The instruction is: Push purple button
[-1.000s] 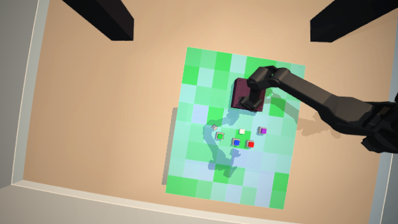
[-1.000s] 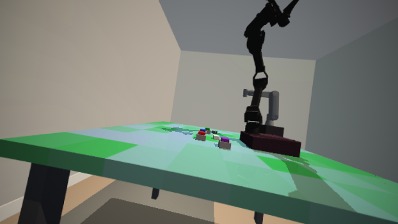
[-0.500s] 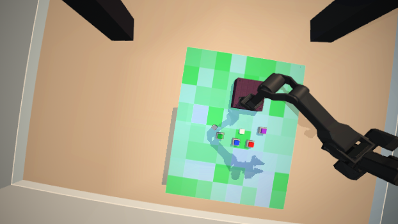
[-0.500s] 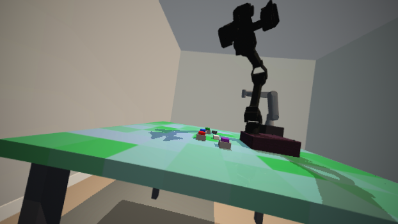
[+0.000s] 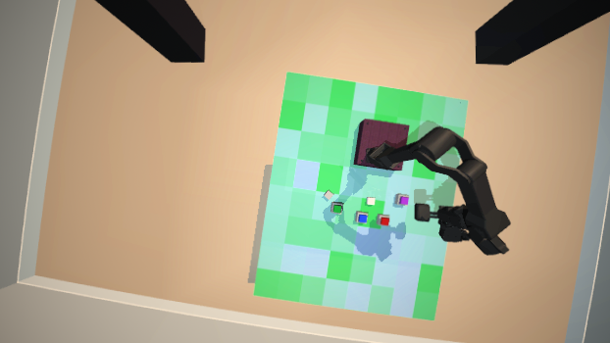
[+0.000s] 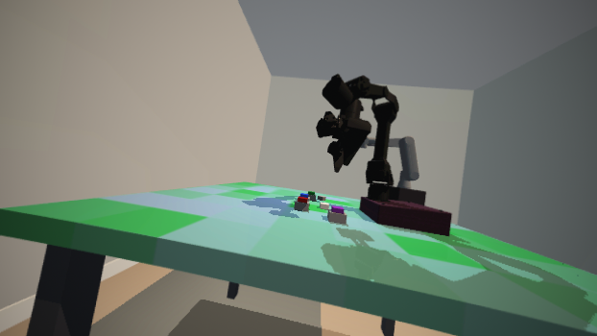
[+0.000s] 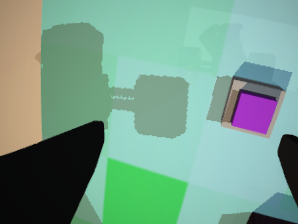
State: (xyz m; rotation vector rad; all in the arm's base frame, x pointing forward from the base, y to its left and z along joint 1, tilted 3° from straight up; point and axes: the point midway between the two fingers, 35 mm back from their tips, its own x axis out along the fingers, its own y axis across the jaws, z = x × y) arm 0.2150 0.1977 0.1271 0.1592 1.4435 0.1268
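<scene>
The purple button lies 20 mm behind my gripper tip, 40 mm to the right of it and 120 mm below it. Round my gripper tip: blue button: 70 mm ahead, 240 mm to the right, 120 mm below; white block: 10 mm behind, 190 mm to the right, 140 mm below; red button: 80 mm ahead, 130 mm to the right, 120 mm below.
</scene>
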